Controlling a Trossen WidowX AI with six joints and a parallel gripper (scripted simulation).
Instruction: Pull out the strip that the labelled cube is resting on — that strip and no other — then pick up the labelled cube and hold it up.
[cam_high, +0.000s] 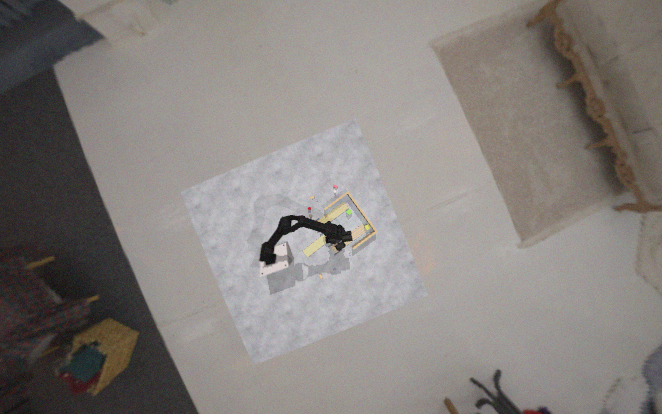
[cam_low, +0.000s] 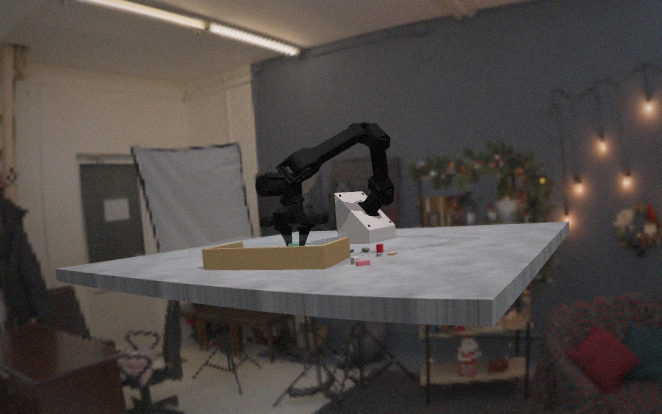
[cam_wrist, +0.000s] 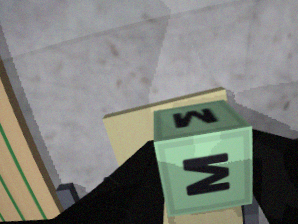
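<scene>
The pale yellow strip is 100 mm behind my gripper tip, 30 mm to the right of it and 10 mm below it. From my gripper tip the other things lie so: labelled cube: 10 mm above.
</scene>
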